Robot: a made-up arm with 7 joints.
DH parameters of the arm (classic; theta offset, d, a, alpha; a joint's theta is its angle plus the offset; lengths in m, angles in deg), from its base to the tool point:
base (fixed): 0 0 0 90
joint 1: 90 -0.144 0 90
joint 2: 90 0 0 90
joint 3: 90 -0.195 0 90
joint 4: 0 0 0 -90
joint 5: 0 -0.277 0 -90
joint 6: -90 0 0 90
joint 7: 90 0 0 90
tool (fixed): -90 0 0 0
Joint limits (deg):
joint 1: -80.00..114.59
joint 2: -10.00..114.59
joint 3: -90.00..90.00
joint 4: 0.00..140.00
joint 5: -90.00..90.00
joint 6: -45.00..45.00
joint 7: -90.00..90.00
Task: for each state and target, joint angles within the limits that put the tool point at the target. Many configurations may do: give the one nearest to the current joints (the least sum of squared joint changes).
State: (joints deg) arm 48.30 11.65 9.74 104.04 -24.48 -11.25 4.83
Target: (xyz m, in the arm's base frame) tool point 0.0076 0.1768 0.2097
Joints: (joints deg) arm 89.78 17.65 7.93 130.14 -24.48 -11.25 4.83
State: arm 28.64 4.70 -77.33 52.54 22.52 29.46 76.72
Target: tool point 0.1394 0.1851 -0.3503
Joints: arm 16.87 50.74 -83.17 74.39 22.52 29.46 76.72
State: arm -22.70 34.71 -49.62 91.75 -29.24 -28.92 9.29
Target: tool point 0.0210 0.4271 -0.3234
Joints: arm -24.26 65.79 -43.64 49.32 -29.24 -28.92 9.29
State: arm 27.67 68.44 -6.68 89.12 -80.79 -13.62 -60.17
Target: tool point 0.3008 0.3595 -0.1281
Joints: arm 17.35 58.98 -15.84 69.08 -80.79 -13.62 -60.17
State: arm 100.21 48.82 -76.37 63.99 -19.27 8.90 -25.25
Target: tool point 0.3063 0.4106 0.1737
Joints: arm 109.51 61.11 -70.63 41.98 -19.27 8.90 -25.25
